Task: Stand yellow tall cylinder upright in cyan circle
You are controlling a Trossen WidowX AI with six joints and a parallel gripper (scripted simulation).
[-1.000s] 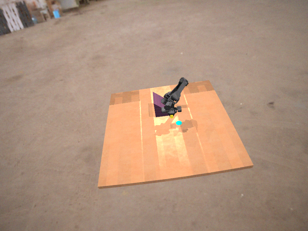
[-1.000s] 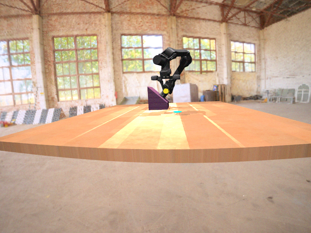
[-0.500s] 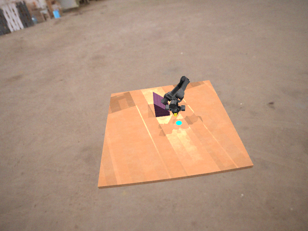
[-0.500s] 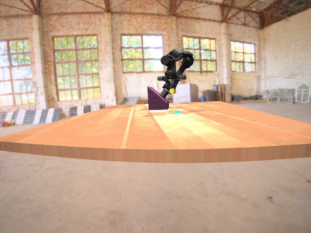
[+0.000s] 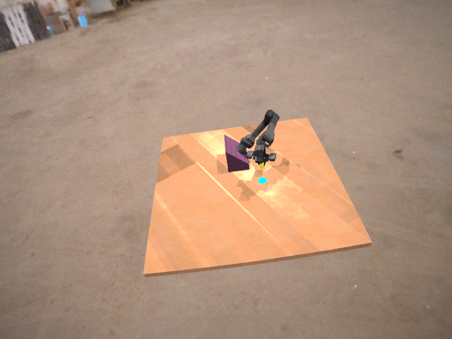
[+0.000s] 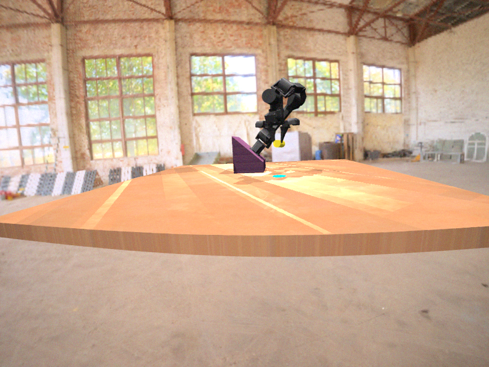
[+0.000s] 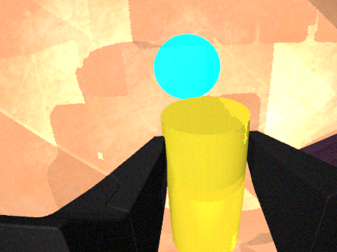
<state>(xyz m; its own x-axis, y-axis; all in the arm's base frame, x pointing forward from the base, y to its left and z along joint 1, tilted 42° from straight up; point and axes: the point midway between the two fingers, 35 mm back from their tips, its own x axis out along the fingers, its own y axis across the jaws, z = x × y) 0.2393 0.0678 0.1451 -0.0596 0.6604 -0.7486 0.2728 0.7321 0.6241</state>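
Now: gripper tip 15 cm above the cyan circle. From my gripper tip the other things lie so: yellow cylinder: 2 cm behind, 1 cm to the left.
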